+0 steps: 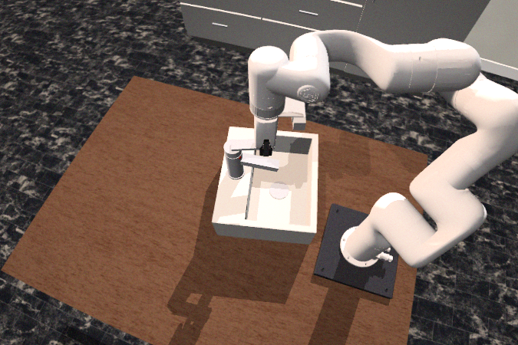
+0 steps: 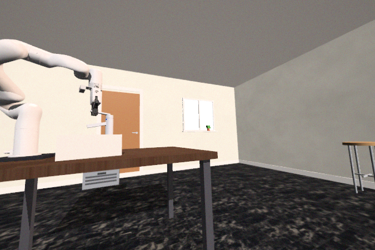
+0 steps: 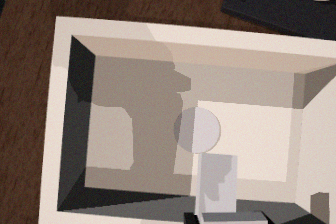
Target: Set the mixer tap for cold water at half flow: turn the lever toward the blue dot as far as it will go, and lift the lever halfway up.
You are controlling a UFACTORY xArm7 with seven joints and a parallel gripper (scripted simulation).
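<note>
Right now my hand is 30 mm short of the lever and 10 mm to the right of it. Also, from my hand: white sink: 240 mm below, 30 mm behind; then mixer tap: 60 mm ahead, 50 mm below, 20 mm to the left.
</note>
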